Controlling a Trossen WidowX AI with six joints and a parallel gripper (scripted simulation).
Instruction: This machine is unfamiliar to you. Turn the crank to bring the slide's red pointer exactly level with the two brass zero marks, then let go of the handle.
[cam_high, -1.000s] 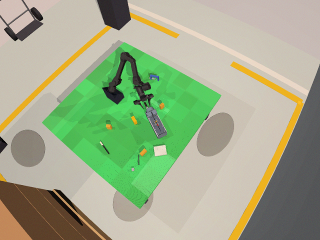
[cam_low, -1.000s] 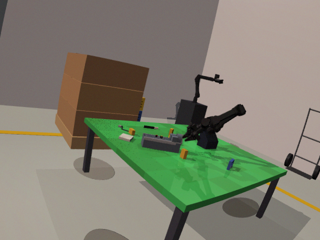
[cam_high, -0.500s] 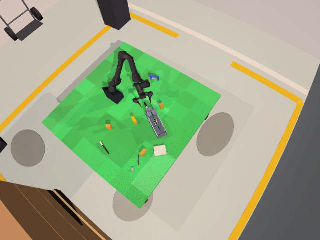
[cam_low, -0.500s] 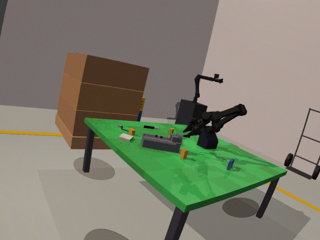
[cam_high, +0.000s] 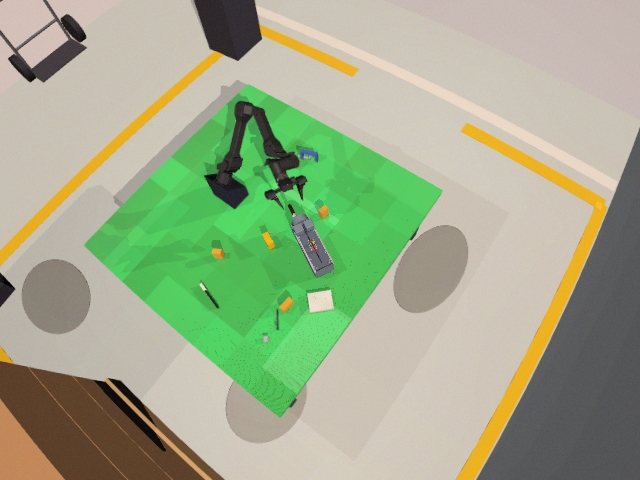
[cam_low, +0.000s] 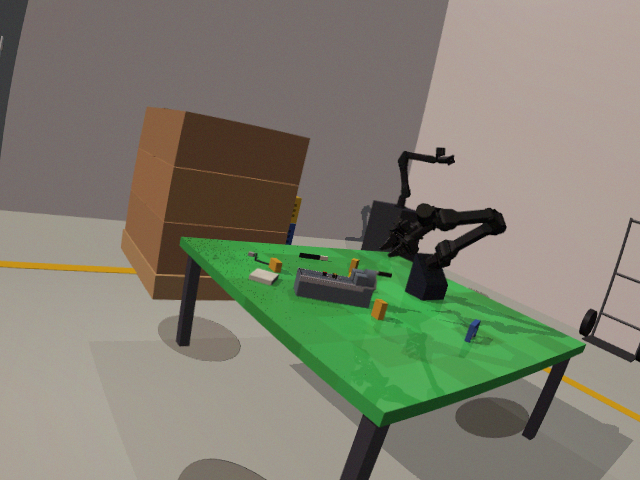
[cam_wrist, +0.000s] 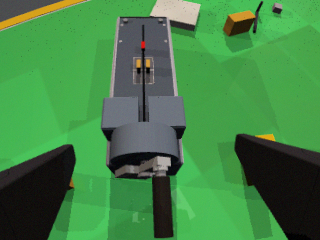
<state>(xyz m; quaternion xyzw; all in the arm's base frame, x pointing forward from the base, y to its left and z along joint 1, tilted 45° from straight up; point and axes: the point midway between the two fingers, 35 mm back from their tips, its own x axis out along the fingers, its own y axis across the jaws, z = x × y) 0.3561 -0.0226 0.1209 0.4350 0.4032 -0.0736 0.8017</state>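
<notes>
Right now the dark handle is 30 mm behind my gripper tip, 10 mm to the left of it and 80 mm below it. The rest, counted from my gripper tip: blue bracket (180 mm behind, 350 mm to the left, 160 mm below); red pointer (170 mm ahead, 90 mm to the right, 110 mm below); white pad (300 mm ahead, 250 mm to the right, 180 mm below).
</notes>
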